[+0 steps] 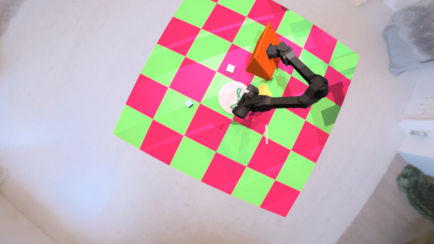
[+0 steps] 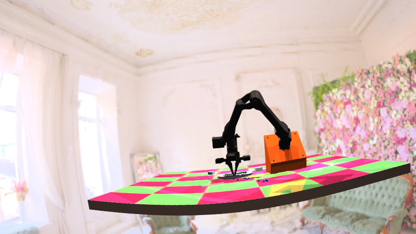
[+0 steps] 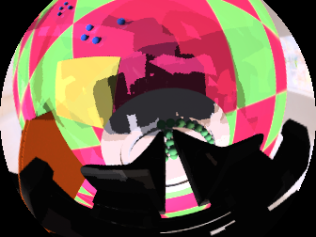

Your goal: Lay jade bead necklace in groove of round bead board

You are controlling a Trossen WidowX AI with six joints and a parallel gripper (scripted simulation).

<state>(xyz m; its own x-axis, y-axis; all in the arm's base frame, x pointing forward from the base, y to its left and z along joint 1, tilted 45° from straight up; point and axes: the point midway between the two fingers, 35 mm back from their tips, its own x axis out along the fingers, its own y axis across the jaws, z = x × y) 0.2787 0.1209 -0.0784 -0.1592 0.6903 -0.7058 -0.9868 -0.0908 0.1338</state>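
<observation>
My gripper tip is now 5 cm to the left of the round bead board and 1 cm above it. Also, from my gripper tip: white cube 17 cm to the right, 14 cm behind; then thin white stick 24 cm to the left, 8 cm ahead, 1 cm below; then yellow patch 11 cm behind, 7 cm to the left, 1 cm below.
</observation>
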